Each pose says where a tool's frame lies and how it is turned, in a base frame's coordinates. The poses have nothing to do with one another.
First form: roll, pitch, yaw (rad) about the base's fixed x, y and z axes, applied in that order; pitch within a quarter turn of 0, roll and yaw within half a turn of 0; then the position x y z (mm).
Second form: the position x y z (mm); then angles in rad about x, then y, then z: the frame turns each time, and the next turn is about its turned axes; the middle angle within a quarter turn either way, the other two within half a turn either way. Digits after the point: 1 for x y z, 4 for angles.
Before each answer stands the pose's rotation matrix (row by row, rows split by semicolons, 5 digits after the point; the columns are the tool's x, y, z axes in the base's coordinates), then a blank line. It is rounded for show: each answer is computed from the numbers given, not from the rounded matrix.
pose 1, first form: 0.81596, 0.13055, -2.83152, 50.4, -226.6, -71.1
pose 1, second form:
-0.94421 0.11877 -0.30719; -0.30253 -0.68143 0.66643; -0.13018 0.72219 0.67934

50.4, -226.6, -71.1, -0.7758, -0.3122, -3.0165
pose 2, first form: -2.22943, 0.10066, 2.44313, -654.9, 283.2, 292.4
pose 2, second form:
-0.76196 0.45443 -0.46143; 0.63979 0.41761 -0.64519; -0.10049 -0.78683 -0.60894

-654.9, 283.2, 292.4, 2.3273, -0.4796, -2.6038
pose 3, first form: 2.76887, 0.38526, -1.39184, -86.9, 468.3, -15.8
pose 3, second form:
0.16496 -0.89211 -0.42064; -0.91190 -0.30044 0.27959; -0.37580 0.33746 -0.86307

-86.9, 468.3, -15.8, -2.8283, -0.4341, 1.3880
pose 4, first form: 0.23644, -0.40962, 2.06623, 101.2, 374.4, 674.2
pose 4, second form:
-0.43608 -0.81093 0.39015; 0.80698 -0.54426 -0.22926; 0.39826 0.21486 0.89175

101.2, 374.4, 674.2, 0.2516, 0.4008, 2.0642
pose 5, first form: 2.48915, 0.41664, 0.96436, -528.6, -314.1, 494.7
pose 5, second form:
0.52119 0.79295 0.31559; 0.75139 -0.25099 -0.61026; -0.40469 0.55519 -0.72663

-528.6, -314.1, 494.7, 2.4430, 0.3211, -0.9893
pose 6, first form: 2.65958, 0.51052, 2.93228, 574.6, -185.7, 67.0
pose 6, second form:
-0.85345 -0.03745 0.51983; 0.18129 0.91379 0.36348; -0.48863 0.40445 -0.77308

574.6, -185.7, 67.0, -2.7021, 0.5467, 3.0977
